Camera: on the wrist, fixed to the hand. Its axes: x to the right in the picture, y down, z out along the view.
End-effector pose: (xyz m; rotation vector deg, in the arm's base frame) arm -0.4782 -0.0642 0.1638 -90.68 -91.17 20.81
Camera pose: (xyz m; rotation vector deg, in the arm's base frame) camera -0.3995 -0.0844 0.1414 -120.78 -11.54 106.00
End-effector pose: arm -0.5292 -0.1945 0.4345 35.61 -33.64 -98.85
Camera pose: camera -0.4456 -0.1983 0.4438 -5.79 -77.09 -15.28
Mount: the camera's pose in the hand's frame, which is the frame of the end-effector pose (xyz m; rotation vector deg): -0.0146 0.0663 -0.0499 25.07 -29.42 86.88
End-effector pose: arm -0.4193 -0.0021 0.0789 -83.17 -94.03 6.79
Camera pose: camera -0.3387 -0.0178 0.0599 -117.15 -23.11 94.78
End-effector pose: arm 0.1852 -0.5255 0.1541 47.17 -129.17 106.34
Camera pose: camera 0.1540 -0.4668 0.1023 22.25 76.71 -70.61
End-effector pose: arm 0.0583 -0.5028 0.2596 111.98 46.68 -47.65
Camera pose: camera 0.1143 -0.4916 0.3216 107.43 -66.71 -26.04
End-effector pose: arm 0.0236 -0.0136 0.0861 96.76 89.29 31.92
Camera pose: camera 0.0263 -0.0140 0.1703 164.27 -13.05 22.28
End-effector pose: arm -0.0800 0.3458 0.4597 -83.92 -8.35 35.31
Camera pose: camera -0.0895 0.2938 0.3941 -41.88 42.54 118.98
